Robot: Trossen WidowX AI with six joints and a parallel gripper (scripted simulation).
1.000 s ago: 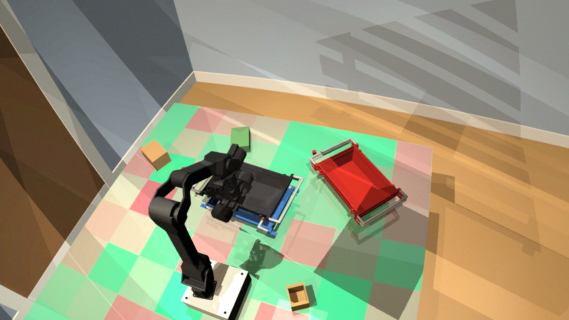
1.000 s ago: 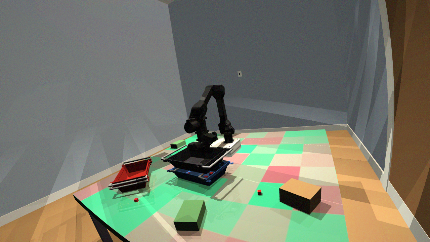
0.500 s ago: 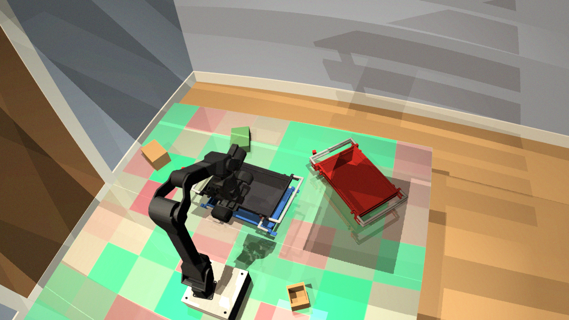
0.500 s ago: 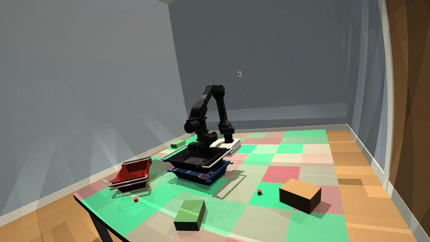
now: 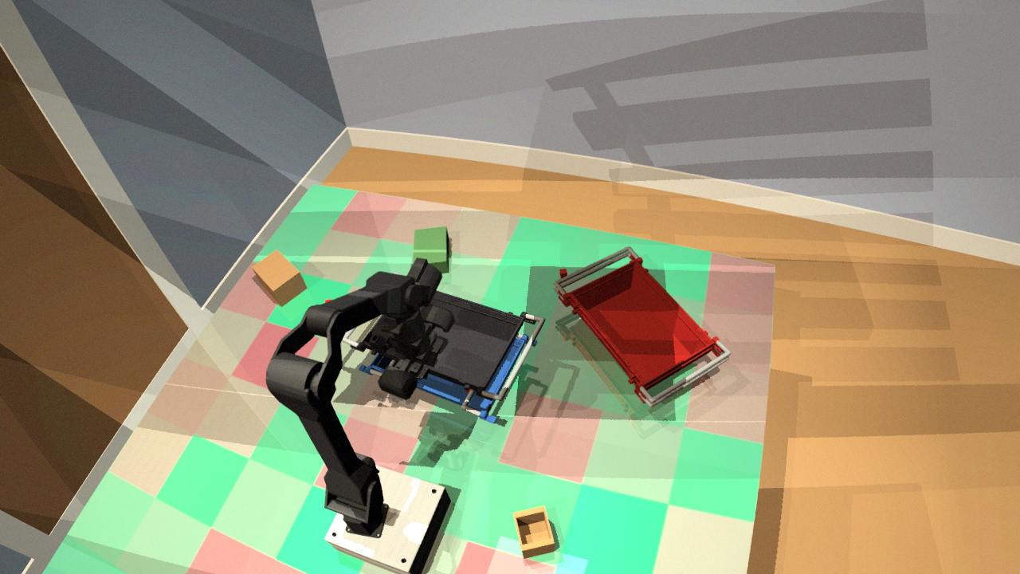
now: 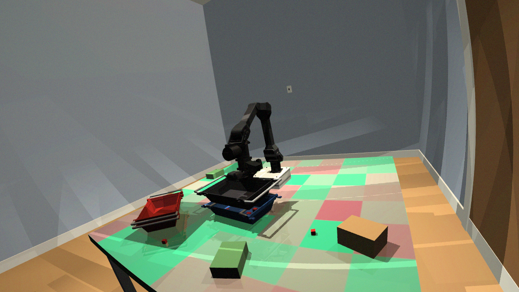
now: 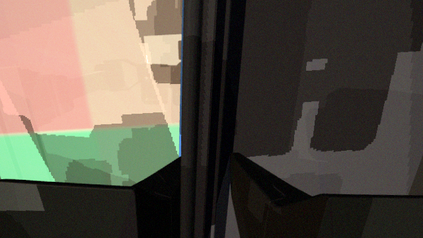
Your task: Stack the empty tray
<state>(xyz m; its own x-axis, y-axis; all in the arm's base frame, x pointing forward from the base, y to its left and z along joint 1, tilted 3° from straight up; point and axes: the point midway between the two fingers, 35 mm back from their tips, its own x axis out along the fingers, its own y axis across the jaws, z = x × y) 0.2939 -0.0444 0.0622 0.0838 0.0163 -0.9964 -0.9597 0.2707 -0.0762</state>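
Right now the black tray is 70 mm ahead of my gripper tip, 20 mm to the right of it and 30 mm above it. Also, from my gripper tip: small brown box 270 mm behind, 240 mm to the right, 70 mm below.
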